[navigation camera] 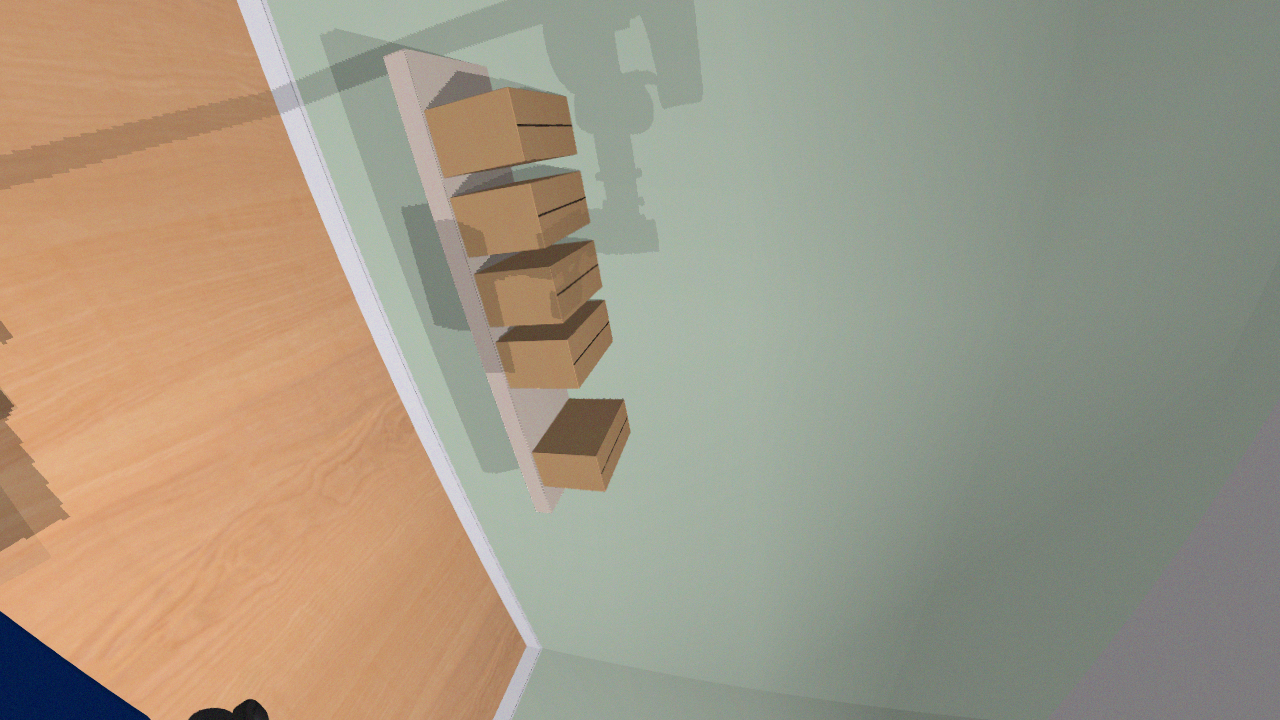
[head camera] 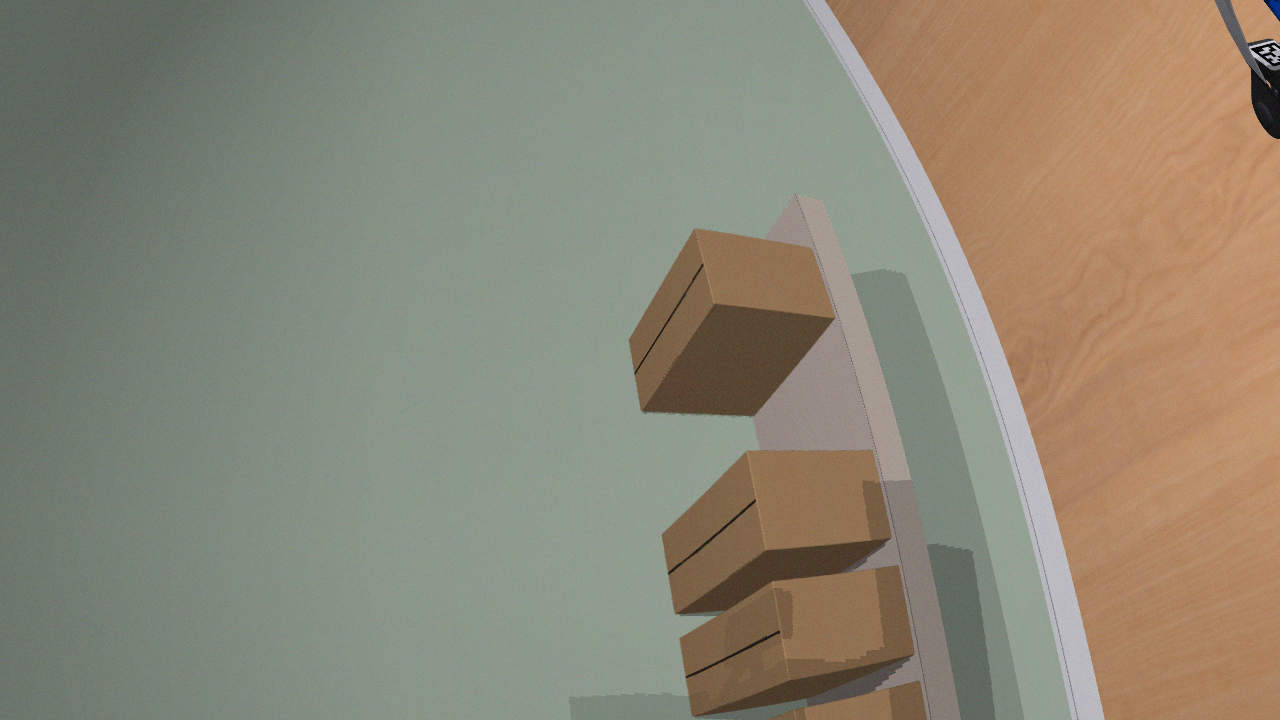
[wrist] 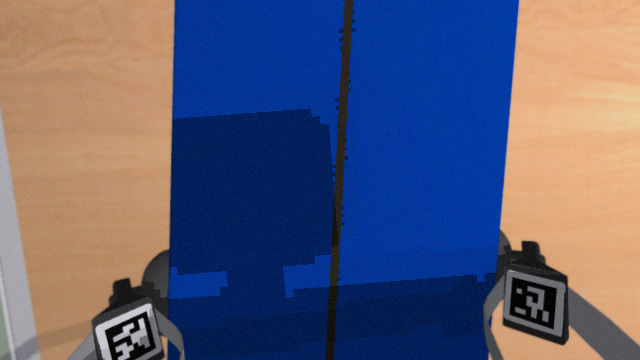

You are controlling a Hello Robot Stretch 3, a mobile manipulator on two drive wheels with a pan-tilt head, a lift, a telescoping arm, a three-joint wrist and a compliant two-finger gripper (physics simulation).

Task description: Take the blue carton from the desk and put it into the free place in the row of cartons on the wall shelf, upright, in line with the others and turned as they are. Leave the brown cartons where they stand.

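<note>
The blue carton fills the middle of the wrist view, a dark line running along its face; small parts show at the edges of the other views. My gripper has a finger at each side of it and is shut on it. One fingertip shows at the head view's upper right. The wall shelf bears a row of upright brown cartons. The free place lies between the end carton and the neighbouring carton. The gripper is well to the side of the shelf.
The green wall is behind the shelf. A pale skirting runs between wall and wooden floor. The robot's shadow falls on the wall by the cartons in the navigation view. The desk cannot be made out.
</note>
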